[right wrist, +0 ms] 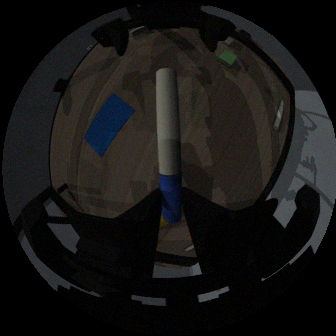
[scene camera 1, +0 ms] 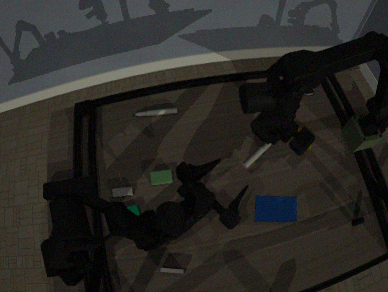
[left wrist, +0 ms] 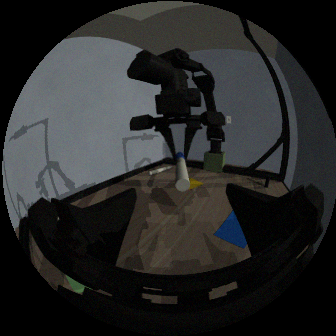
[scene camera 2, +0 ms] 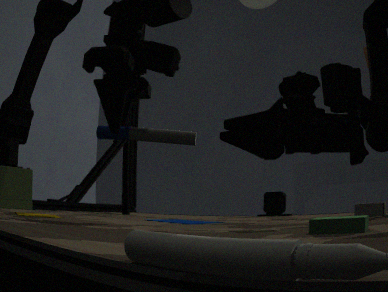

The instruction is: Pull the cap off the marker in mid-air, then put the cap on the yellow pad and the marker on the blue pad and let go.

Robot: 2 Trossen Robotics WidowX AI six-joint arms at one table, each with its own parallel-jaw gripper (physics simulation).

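Frame: origin at the left arm's base, x ahead, y left, z up, level; metres.
Where they show: left gripper, fingertip midpoint: (right wrist: 166, 45) (scene camera 1: 234, 172) (left wrist: 181, 191) (scene camera 2: 221, 130); right gripper, fingertip midpoint: (right wrist: 170, 191) (left wrist: 179, 159) (scene camera 2: 116, 134); left arm's base, origin of the base link: (scene camera 1: 66, 261); right arm's base, origin of the base link: (scene camera 1: 367, 127) (left wrist: 215, 152) (scene camera 2: 6, 167).
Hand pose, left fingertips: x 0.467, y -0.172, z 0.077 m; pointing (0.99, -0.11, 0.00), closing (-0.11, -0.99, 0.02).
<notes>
Each offset is from my left fingertips to the centre of the thing.
The marker's pale barrel {dz -0.005, dx +0.102, dy -0.016 m} (scene camera 1: 257, 155) (scene camera 2: 162, 136) (left wrist: 182, 172) (right wrist: 167, 120) is level in mid-air, its blue cap {dz -0.002, dx +0.148, dy -0.024 m} (scene camera 2: 107, 132) (left wrist: 180, 156) (right wrist: 170, 195) on one end. My right gripper (scene camera 2: 120, 134) (right wrist: 170, 191) points down and is shut on the cap. My left gripper (scene camera 1: 233, 173) (scene camera 2: 222, 129) (left wrist: 181, 191) is open and empty, facing the barrel's free end with a gap between. The blue pad {dz -0.130, dx +0.041, dy -0.147 m} (scene camera 1: 275, 209) (scene camera 2: 185, 221) (left wrist: 232, 231) (right wrist: 109, 125) lies flat on the table. The yellow pad {dz -0.130, dx +0.288, dy -0.083 m} (scene camera 2: 37, 215) (left wrist: 195, 183) is mostly hidden under the right arm in scene camera 1.
A white pen-shaped object {dz -0.121, dx +0.044, dy +0.328 m} (scene camera 1: 156, 112) (scene camera 2: 210, 252) (right wrist: 279, 116) lies near the table's edge. A green block {dz -0.123, dx -0.096, dy +0.161 m} (scene camera 1: 161, 177) (scene camera 2: 338, 225) (right wrist: 228, 57), a teal block {dz -0.123, dx -0.238, dy +0.156 m} (scene camera 1: 133, 210) and grey blocks {dz -0.124, dx -0.204, dy +0.215 m} (scene camera 1: 122, 191) {dz -0.119, dx -0.275, dy -0.040 m} (scene camera 1: 172, 270) lie around the left arm. A green box (scene camera 2: 16, 187) (left wrist: 214, 161) is at the right arm's base.
</notes>
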